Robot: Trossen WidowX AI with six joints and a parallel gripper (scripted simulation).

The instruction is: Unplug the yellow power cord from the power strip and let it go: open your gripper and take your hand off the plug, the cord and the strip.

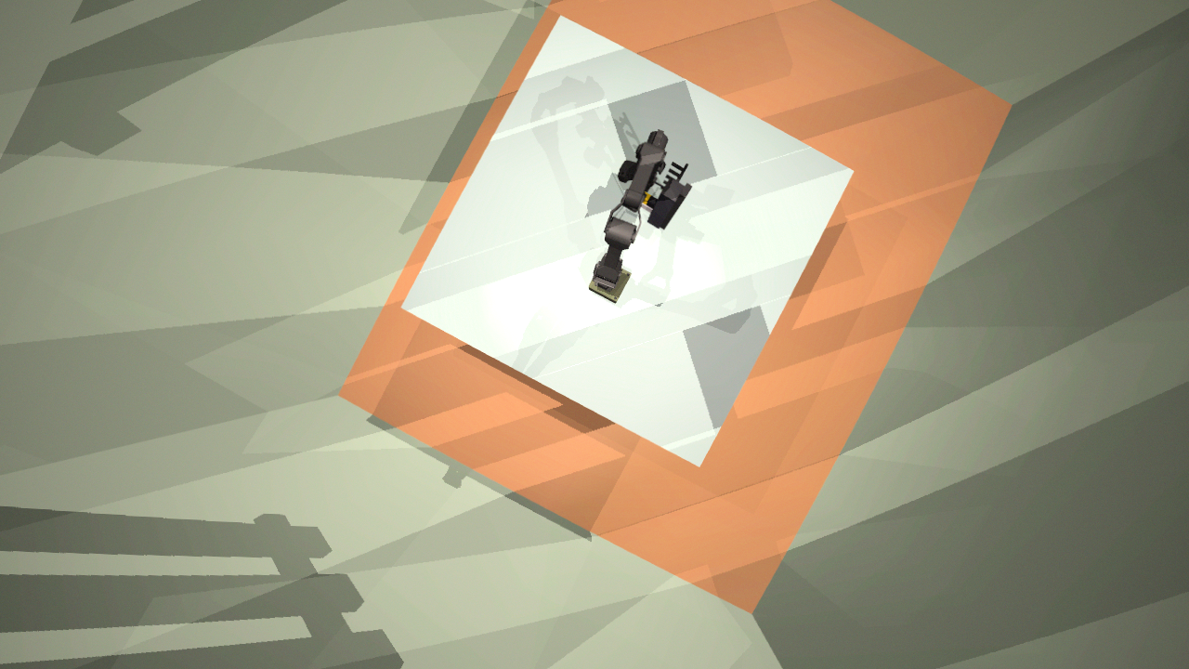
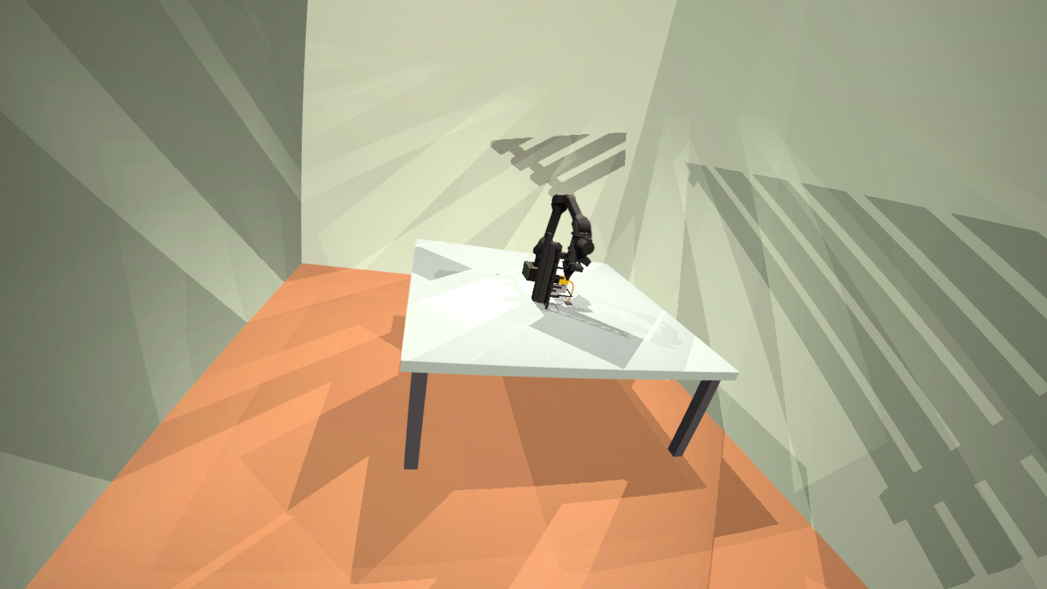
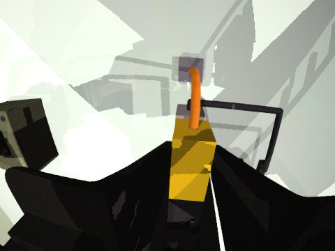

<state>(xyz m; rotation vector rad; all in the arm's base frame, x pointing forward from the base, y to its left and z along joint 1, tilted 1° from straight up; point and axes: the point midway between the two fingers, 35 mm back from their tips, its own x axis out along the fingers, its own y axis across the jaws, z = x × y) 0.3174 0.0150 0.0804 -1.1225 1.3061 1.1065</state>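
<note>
The power strip lies 1 cm behind my gripper tip, 10 cm to the right of it and 2 cm above it. The rest, counted from my gripper tip: yellow plug: 3 cm to the right.
</note>
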